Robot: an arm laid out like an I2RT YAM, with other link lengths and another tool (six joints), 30 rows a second.
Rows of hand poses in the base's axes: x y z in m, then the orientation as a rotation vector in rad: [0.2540, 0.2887, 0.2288, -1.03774, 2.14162, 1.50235]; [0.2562, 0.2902, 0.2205, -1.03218, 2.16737, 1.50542]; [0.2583, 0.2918, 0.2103, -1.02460, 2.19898, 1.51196]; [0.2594, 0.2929, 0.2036, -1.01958, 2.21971, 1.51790]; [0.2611, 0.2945, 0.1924, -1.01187, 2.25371, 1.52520]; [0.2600, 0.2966, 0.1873, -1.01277, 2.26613, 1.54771]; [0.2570, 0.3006, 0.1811, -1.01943, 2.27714, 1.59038]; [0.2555, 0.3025, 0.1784, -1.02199, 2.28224, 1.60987]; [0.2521, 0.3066, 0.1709, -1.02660, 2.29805, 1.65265]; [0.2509, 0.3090, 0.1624, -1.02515, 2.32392, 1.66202]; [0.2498, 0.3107, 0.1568, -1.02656, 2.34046, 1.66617]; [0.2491, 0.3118, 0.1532, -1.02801, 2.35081, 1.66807]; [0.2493, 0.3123, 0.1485, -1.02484, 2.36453, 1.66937]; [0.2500, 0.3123, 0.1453, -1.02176, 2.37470, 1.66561]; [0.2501, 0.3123, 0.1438, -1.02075, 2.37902, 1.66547]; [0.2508, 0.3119, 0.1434, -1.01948, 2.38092, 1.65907]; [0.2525, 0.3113, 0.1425, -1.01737, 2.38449, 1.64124]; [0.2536, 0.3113, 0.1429, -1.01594, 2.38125, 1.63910]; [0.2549, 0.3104, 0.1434, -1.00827, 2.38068, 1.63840]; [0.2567, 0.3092, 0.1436, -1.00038, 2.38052, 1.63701]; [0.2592, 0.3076, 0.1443, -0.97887, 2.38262, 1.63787]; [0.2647, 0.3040, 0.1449, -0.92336, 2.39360, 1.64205]
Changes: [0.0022, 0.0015, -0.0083, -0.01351, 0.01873, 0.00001]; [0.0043, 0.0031, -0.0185, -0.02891, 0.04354, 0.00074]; [0.0054, 0.0042, -0.0252, -0.03841, 0.06084, 0.00192]; [0.0071, 0.0058, -0.0364, -0.05494, 0.08769, 0.00357]; [0.0060, 0.0079, -0.0415, -0.05501, 0.10895, 0.01407]; [0.0030, 0.0119, -0.0477, -0.04895, 0.14076, 0.03579]; [0.0015, 0.0138, -0.0504, -0.04626, 0.15542, 0.04543]; [-0.0019, 0.0179, -0.0579, -0.04326, 0.19062, 0.06657]; [-0.0031, 0.0203, -0.0664, -0.05569, 0.21247, 0.07255]; [-0.0042, 0.0220, -0.0720, -0.06471, 0.22503, 0.07729]; [-0.0049, 0.0231, -0.0756, -0.07068, 0.23240, 0.08039]; [-0.0047, 0.0236, -0.0803, -0.07785, 0.24207, 0.08074]; [-0.0040, 0.0236, -0.0835, -0.08445, 0.24651, 0.07877]; [-0.0039, 0.0236, -0.0850, -0.08687, 0.24923, 0.07869]; [-0.0032, 0.0232, -0.0854, -0.08972, 0.24675, 0.07575]; [-0.0015, 0.0226, -0.0863, -0.09698, 0.23861, 0.06825]; [-0.0004, 0.0226, -0.0859, -0.09540, 0.23549, 0.06603]; [0.0009, 0.0217, -0.0854, -0.09364, 0.23568, 0.06066]; [0.0027, 0.0205, -0.0852, -0.09229, 0.23576, 0.05495]; [0.0052, 0.0189, -0.0845, -0.08870, 0.24041, 0.04152]; [0.0107, 0.0153, -0.0839, -0.08239, 0.25762, 0.00869]
